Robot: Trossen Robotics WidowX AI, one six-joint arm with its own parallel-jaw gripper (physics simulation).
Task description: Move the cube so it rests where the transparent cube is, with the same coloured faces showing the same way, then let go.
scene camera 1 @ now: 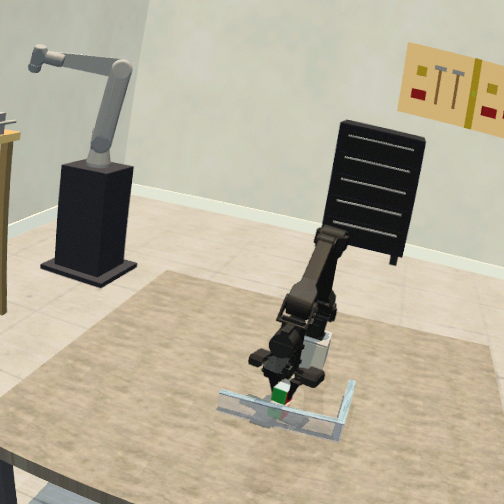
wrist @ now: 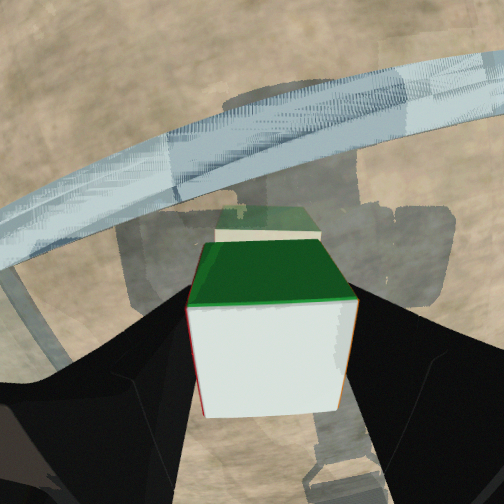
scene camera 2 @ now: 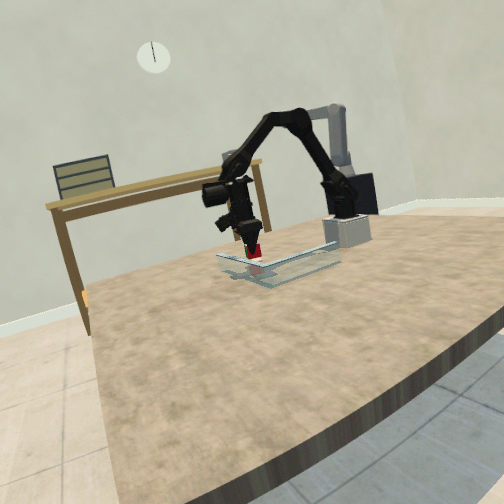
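The cube (wrist: 272, 335) shows a white face toward the wrist camera and a green face above it, with a red edge at its left. My gripper (wrist: 270, 380) is shut on the cube and holds it just above the table. In scene camera 1 the cube (scene camera 1: 282, 393) shows green and white under the gripper (scene camera 1: 283, 385). In scene camera 2 the cube (scene camera 2: 255, 250) shows red. The transparent cube (wrist: 268, 222) is a faint pale green shape just beyond the held cube, next to the glassy rail.
A pale translucent L-shaped rail (scene camera 1: 310, 415) lies on the table around the cube's spot; it also shows in the wrist view (wrist: 250, 140). A second grey arm on a black pedestal (scene camera 1: 90, 215) and a black rack (scene camera 1: 378, 190) stand beyond the table.
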